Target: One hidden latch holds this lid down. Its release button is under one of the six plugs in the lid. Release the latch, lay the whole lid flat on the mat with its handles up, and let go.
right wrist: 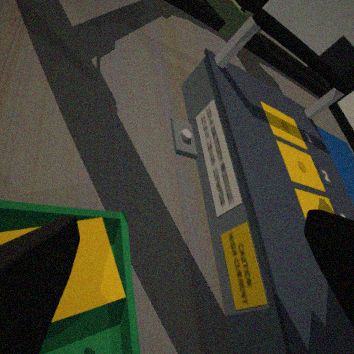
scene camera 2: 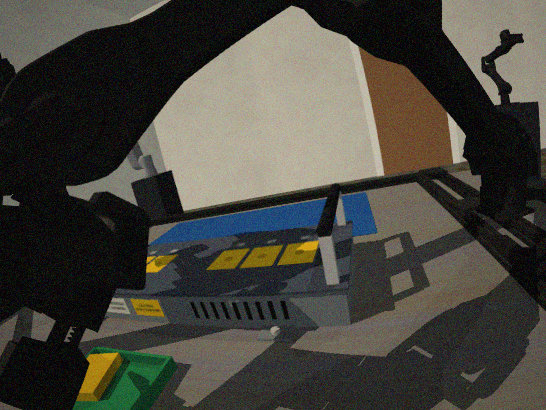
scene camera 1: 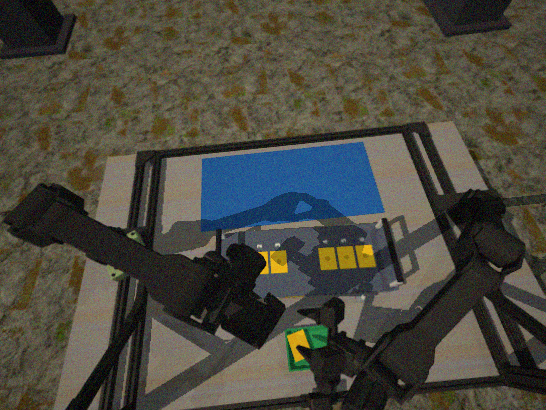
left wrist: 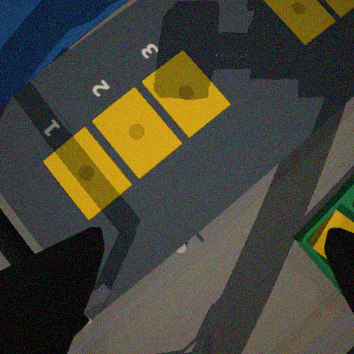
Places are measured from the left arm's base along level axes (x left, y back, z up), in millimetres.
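Pixels of known places: left gripper, fingertip midpoint: [scene camera 1: 253,285] [left wrist: 215,239]; right gripper, fingertip midpoint: [right wrist: 193,225] [scene camera 1: 297,328]; right arm's base, origin of the base link: [scene camera 2: 504,211] [scene camera 1: 462,216].
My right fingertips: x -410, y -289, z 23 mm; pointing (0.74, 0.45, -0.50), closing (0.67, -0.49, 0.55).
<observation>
For each thing: its middle in the pictures, then the offset to it from my right fingertips. "spot": a spot on its surface instead. Level surfaces: height alone.
- blue mat, its level: dz -74 mm
- yellow block, body centre: [right wrist: 52,272] [left wrist: 343,243] [scene camera 2: 93,375] [scene camera 1: 299,345] dx -32, dy +14, dz -65 mm
- small bracket with a pale knob, surface spot: [right wrist: 186,135] spot: dx +114, dy +68, dz -68 mm
The dark grey lid [scene camera 1: 295,287] [scene camera 2: 200,281] [left wrist: 200,170] [right wrist: 250,160] lies on its case with black handles [scene camera 1: 392,250] [scene camera 2: 330,212] up. In the left wrist view, yellow plugs 1 [left wrist: 62,167], 2 [left wrist: 125,150] and 3 [left wrist: 212,105] sit in it; more yellow plugs [scene camera 1: 346,257] [scene camera 2: 262,256] sit in its other half. The blue mat [scene camera 1: 280,175] [scene camera 2: 360,210] lies behind. My left gripper [scene camera 1: 265,290] [left wrist: 215,239] is open and empty over the lid's near left part. My right gripper [scene camera 1: 302,330] [right wrist: 193,225] is open and empty above the green tray [scene camera 1: 290,352] [scene camera 2: 165,372].
A yellow block [scene camera 1: 296,345] [scene camera 2: 102,372] [right wrist: 95,270] lies in the tray. A small bracket with a pale knob [right wrist: 186,135] stands beside the labelled case side. The black frame [scene camera 1: 280,142] surrounds the work area. A pale green bracket [scene camera 1: 116,272] shows under the left arm.
</observation>
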